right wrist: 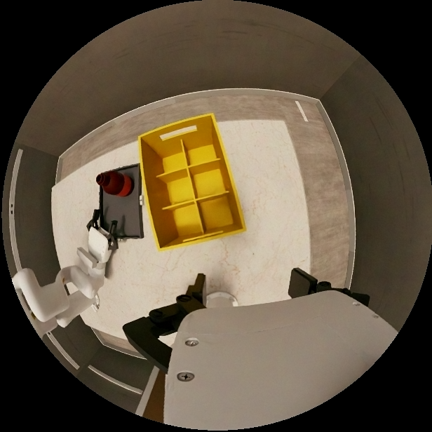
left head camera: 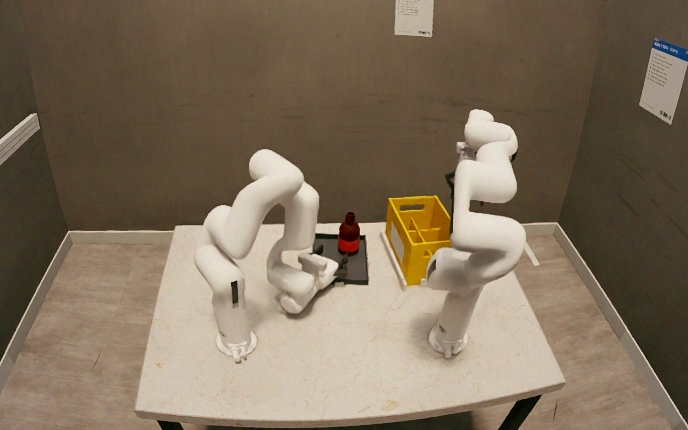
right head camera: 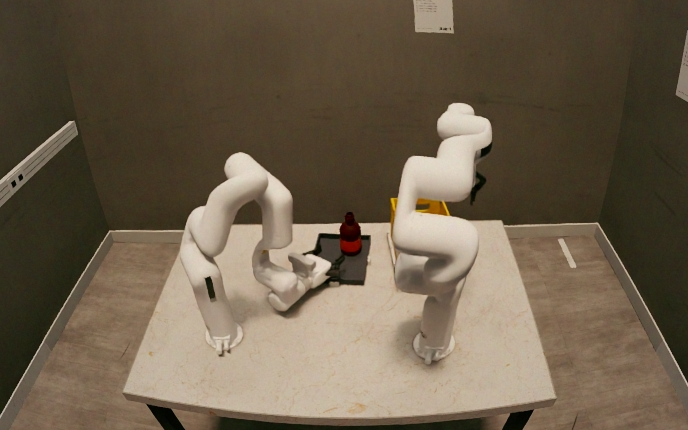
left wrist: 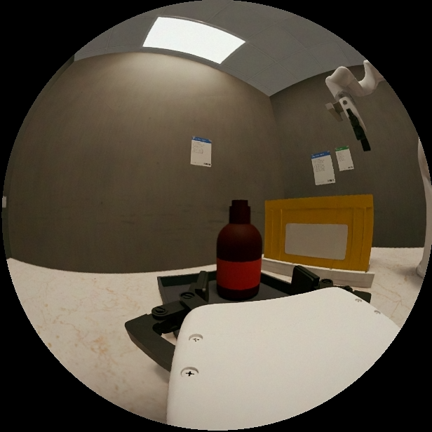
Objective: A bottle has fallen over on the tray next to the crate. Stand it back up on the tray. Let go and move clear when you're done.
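Where they show: left gripper, fingertip midpoint: (left head camera: 334, 252) (right head camera: 332, 252); left arm's base, origin of the base link: (left head camera: 236, 342) (right head camera: 224, 336); right arm's base, origin of the base link: (left head camera: 448, 339) (right head camera: 434, 344).
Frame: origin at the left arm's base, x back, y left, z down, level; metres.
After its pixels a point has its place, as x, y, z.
The dark red bottle (left head camera: 349, 235) {-0.316, -0.451, -0.097} (right head camera: 350, 238) {-0.314, -0.457, -0.085} (left wrist: 239, 260) (right wrist: 120, 183) with a bright red label stands upright on the black tray (left head camera: 357, 275) {-0.212, -0.450, -0.005} (right head camera: 355, 275) {-0.213, -0.453, -0.005} (right wrist: 131, 215), toward its back. My left gripper (left head camera: 332, 254) {-0.274, -0.387, -0.069} (right head camera: 325, 256) {-0.274, -0.387, -0.069} (left wrist: 252, 283) (right wrist: 105, 214) is open at the tray's near left part. Its fingers are apart from the bottle, which stands beyond the fingertips. My right gripper (right wrist: 250, 285) (left wrist: 364, 145) is open and empty, high up on the right side. The bottle's base is in view in the left wrist view, resting on the tray.
The yellow crate (left head camera: 416, 273) {-0.114, -0.618, -0.054} (right head camera: 440, 208) {-0.347, -0.790, -0.134} (left wrist: 320, 215) (right wrist: 153, 220), with empty compartments, stands right of the tray. A white strip (left head camera: 394, 261) {-0.224, -0.586, -0.027} lies along its left side. In the right head camera, my right arm (right head camera: 436, 228) {0.312, -0.524, -0.545} hides much of the crate. A wall rises behind the table.
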